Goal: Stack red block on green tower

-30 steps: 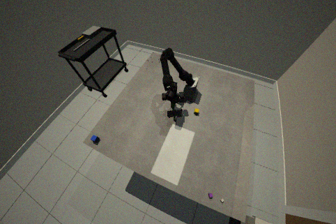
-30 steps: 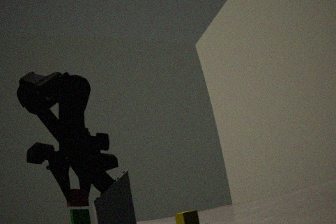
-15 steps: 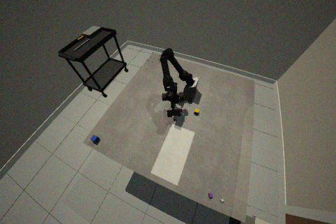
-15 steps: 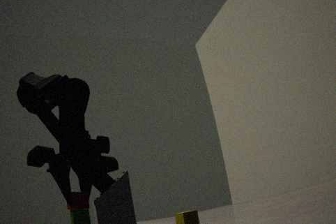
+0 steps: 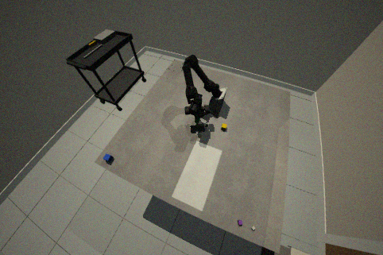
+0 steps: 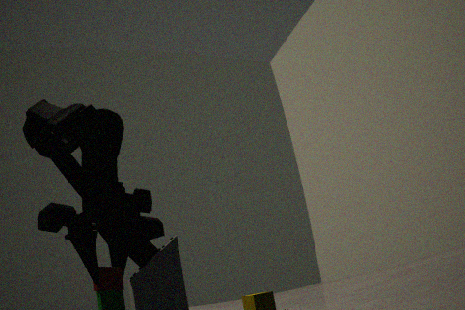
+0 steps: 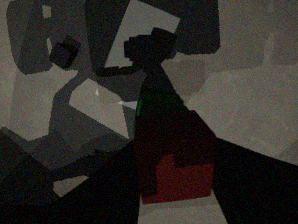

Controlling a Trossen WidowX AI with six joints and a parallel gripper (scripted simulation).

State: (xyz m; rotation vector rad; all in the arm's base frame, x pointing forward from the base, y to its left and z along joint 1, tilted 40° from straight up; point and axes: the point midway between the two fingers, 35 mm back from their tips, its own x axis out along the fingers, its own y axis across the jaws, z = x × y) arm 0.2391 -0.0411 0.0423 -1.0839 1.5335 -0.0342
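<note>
Now: the red block 10 mm above my gripper tip. Also, from my gripper tip: blue block (620 mm ahead, 370 mm to the right, 50 mm below); small purple block (470 mm ahead, 580 mm to the left, 60 mm below); white block (460 mm ahead, 660 mm to the left, 60 mm below).
</note>
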